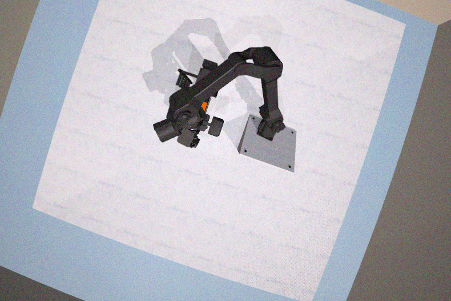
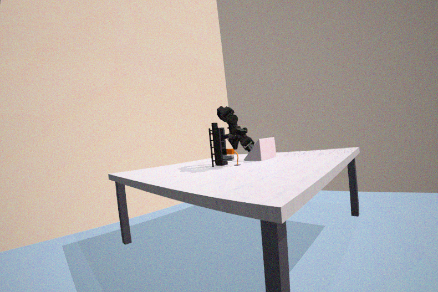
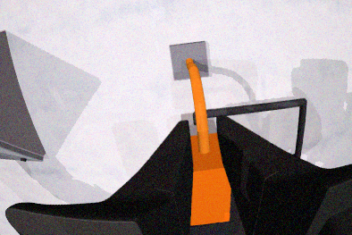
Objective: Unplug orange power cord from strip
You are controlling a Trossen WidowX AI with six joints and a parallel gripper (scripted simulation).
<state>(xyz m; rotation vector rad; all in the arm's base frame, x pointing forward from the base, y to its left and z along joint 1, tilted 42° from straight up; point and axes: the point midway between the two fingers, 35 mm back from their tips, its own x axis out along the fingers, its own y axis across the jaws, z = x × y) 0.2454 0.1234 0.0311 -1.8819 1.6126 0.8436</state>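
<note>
Now: the orange plug 10 mm ahead of my gripper tip and 60 mm to the right of it.
</note>
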